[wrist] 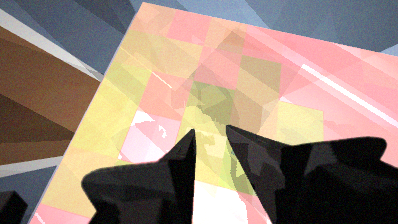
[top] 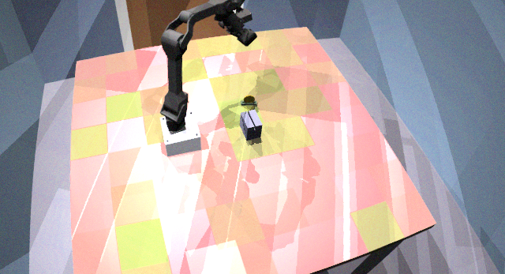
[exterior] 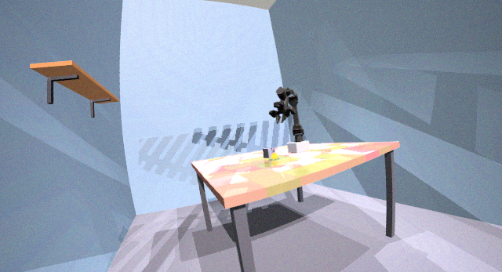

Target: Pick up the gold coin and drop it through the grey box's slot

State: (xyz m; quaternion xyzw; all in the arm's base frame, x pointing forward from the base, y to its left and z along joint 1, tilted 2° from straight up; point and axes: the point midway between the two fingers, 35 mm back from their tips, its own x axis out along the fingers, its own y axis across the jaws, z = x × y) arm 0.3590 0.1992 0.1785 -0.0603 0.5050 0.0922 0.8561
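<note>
Now: the thin gold coin 20 mm behind my gripper tip, 120 mm to the right of it and 220 mm below it.
</note>
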